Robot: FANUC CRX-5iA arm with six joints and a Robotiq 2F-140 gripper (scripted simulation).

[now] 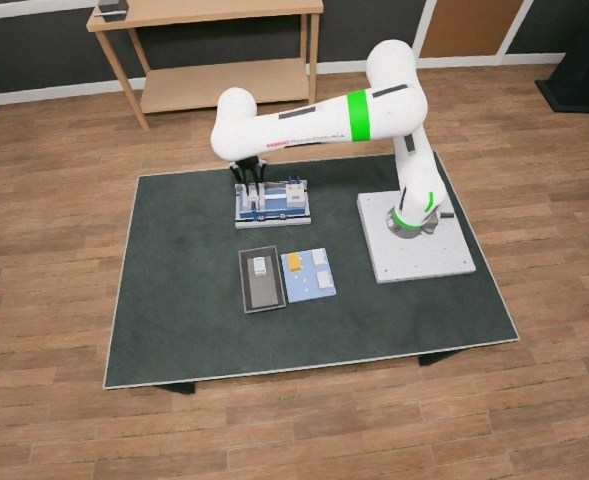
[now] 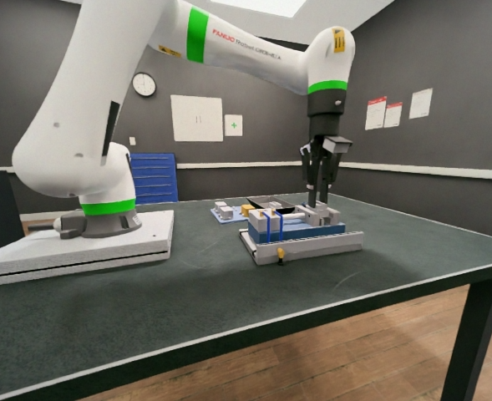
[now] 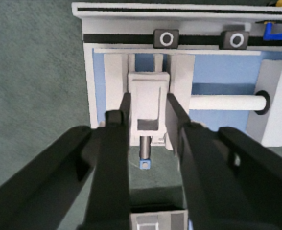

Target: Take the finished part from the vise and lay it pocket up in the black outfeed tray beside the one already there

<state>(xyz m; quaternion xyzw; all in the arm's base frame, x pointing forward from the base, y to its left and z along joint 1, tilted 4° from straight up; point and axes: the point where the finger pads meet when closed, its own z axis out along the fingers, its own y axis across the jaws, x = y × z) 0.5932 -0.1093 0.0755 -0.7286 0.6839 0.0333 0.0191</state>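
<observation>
Right now my hand is 40 mm above the pocketed part. Also, from my hand: light blue plate (300 mm to the left, 200 mm behind, 130 mm below); yellow block (260 mm to the left, 150 mm behind, 110 mm below).
</observation>
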